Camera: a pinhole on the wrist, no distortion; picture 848 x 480 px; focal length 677.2 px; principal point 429.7 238.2 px. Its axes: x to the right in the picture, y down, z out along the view. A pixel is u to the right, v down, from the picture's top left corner.
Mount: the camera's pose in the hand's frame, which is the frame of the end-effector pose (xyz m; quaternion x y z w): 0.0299 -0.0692 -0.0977 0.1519 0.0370 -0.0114 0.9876
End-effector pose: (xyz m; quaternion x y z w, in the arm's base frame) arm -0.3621 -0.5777 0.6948 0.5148 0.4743 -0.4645 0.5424
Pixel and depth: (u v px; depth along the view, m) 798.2 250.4 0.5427
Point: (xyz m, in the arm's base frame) -0.5294 -0.9905 0.3162
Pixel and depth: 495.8 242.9 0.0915
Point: -0.4526 -0.5709 0.6384
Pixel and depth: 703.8 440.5 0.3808
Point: -0.4028 -0.8705 0.4791
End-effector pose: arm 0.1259 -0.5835 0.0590 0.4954 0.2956 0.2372 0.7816
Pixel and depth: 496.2 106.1 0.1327
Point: 0.1867 -0.6151 -0.0686
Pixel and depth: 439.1 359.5 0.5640
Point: 0.5208 -0.8838 0.0669
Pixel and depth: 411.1 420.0 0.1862
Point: 0.2261 -0.6481 0.0108
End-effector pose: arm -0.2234 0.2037 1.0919 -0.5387 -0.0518 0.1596 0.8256
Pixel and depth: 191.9 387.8 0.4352
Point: -0.3770 0.4473 1.3441
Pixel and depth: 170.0 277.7 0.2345
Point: -0.2729 0.2626 1.2660
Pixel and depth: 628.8 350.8 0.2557
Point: -0.1234 0.3372 1.2408
